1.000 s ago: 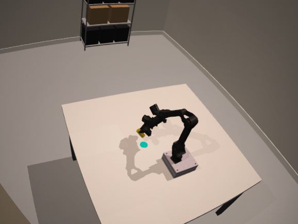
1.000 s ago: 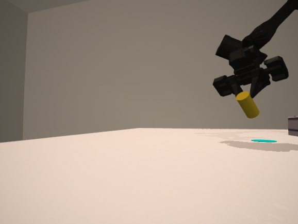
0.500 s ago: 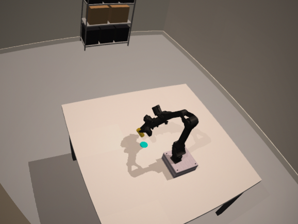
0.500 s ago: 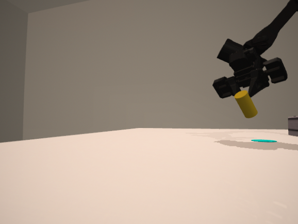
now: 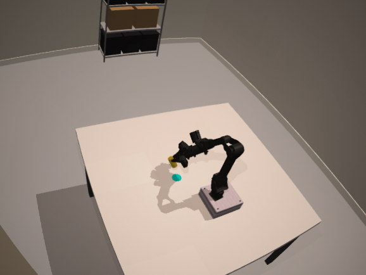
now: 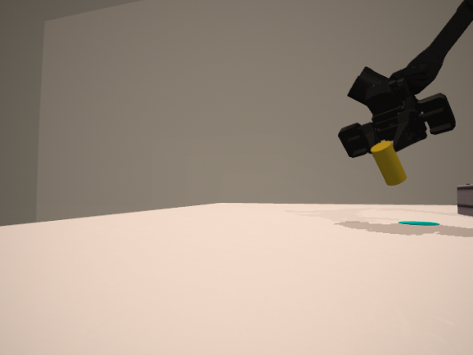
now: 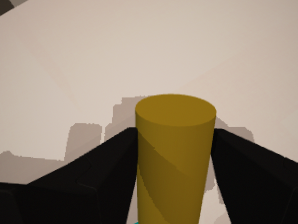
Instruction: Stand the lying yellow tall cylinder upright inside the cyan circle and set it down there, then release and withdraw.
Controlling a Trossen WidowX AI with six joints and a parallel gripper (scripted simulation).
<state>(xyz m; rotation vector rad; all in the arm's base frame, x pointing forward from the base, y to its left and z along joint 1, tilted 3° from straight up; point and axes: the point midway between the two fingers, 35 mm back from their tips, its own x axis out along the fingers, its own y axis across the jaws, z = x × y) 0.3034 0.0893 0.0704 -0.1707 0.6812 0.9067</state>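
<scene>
Right now the cyan circle is 60 mm behind my gripper tip, 20 mm to the right of it and 120 mm below it. Also, from my gripper tip: yellow tall cylinder: 10 mm behind, 10 mm to the right, 20 mm below.
</scene>
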